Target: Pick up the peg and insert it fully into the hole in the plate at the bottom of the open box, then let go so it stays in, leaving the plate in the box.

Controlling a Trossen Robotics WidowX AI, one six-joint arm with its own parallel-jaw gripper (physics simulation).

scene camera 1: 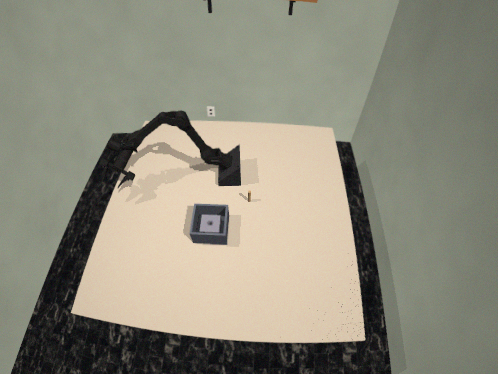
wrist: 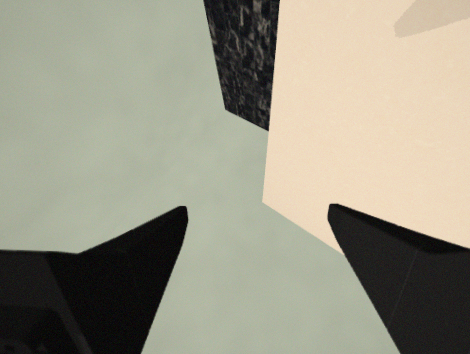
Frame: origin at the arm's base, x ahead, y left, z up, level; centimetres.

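Seen in the pictures: gripper, fingertip midpoint: [scene camera 1: 110, 184] [wrist: 257, 212]; arm's base, link origin: [scene camera 1: 227, 163].
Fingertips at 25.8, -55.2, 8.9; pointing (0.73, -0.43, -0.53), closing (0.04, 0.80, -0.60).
Pixels of each thing's middle, then the offset from my fingertips to it, as dx, dy, dz. Level surfaces: height alone.
- small brown peg, body centre: [scene camera 1: 249, 196] -9.0, +68.0, -13.6
- dark blue-grey open box, body centre: [scene camera 1: 210, 224] +8.9, +51.4, -12.7
- pale square plate, body centre: [scene camera 1: 210, 225] +8.9, +51.4, -14.2
- light table top, surface height: dz -17.6
The small brown peg [scene camera 1: 249, 196] stands upright on the light table top, to the right of and behind the open box. The dark blue-grey open box [scene camera 1: 209, 239] holds a pale square plate [scene camera 1: 204, 228] at its bottom, with a dark hole [scene camera 1: 210, 223] in the plate's middle. My gripper [scene camera 1: 111, 180] [wrist: 257, 212] is open, with a wide gap and nothing between its fingers. It hangs at the table's left edge, far to the left of the peg and box. The peg, box and plate do not show in the wrist view.
The arm's black base [scene camera 1: 231, 177] stands behind the box, and the arm arches from it to the left. The light table top [scene camera 1: 280, 280] [wrist: 370, 130] has a dark speckled border [scene camera 1: 55, 280] [wrist: 247, 65]. A green wall [scene camera 1: 280, 65] rises behind.
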